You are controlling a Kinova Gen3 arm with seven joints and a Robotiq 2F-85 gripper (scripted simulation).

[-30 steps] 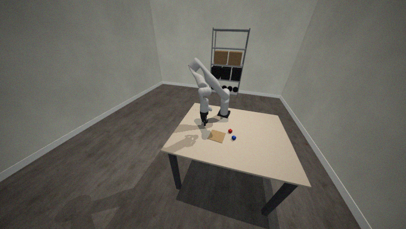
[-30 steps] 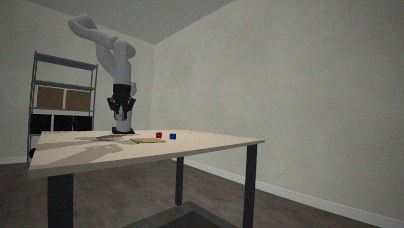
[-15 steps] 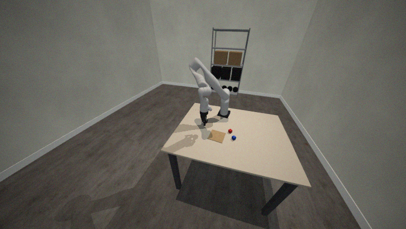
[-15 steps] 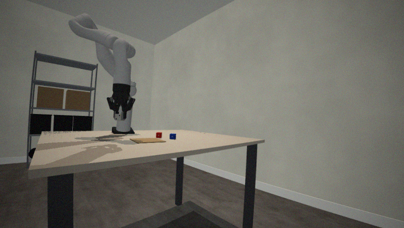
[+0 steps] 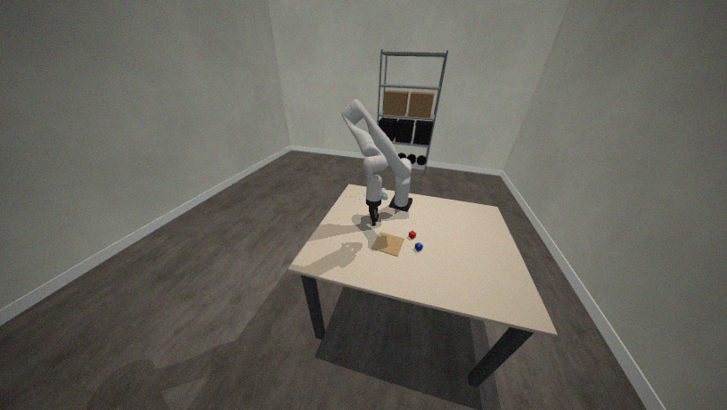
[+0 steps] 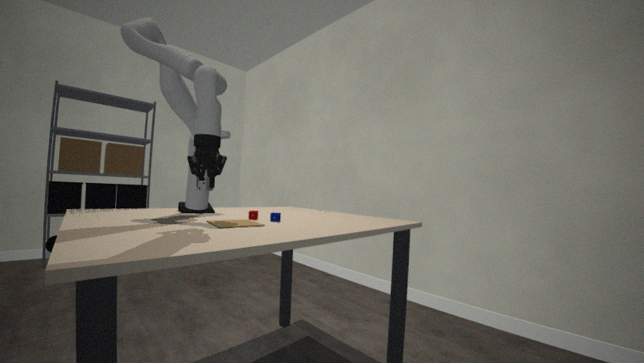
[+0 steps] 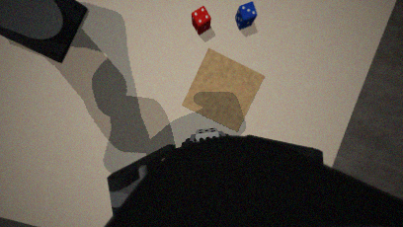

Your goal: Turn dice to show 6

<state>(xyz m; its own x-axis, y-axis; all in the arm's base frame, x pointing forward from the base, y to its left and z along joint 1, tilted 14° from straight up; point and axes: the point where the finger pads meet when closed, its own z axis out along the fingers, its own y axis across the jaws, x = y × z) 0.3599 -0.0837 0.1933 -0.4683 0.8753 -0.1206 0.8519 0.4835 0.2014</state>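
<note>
Right now the tan mat is 1 cm ahead of my hand, 10 cm to the left of it and 12 cm below it. The rest, counted from my hand: white die (1 cm below); then blue die (1 cm behind, 25 cm to the left, 11 cm below); then red die (9 cm behind, 21 cm to the left, 11 cm below).
</note>
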